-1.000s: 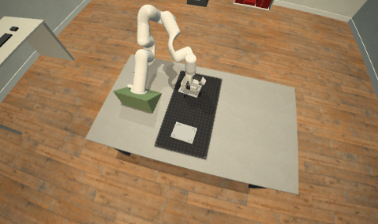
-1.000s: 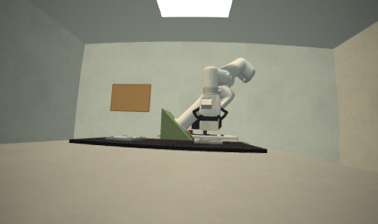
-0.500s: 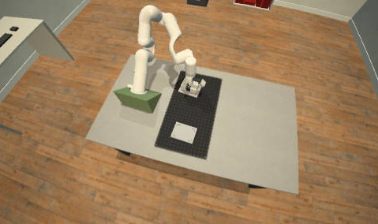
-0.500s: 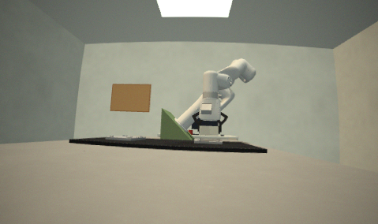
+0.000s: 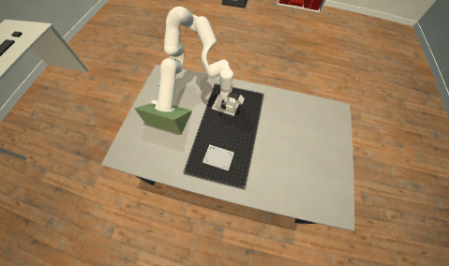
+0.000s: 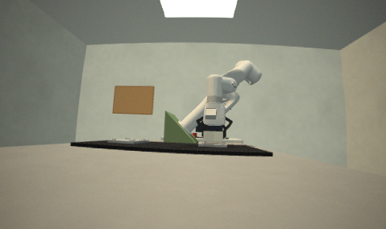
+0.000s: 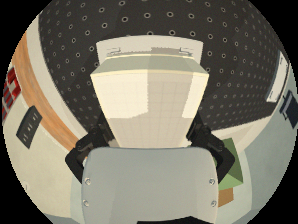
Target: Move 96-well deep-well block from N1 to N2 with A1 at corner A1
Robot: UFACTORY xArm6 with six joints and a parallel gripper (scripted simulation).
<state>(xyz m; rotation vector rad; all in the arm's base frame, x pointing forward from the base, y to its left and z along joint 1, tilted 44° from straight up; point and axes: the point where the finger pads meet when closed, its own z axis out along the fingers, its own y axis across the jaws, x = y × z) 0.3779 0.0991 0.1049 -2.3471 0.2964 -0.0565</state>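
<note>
The deep-well block is right at my hand.
</note>
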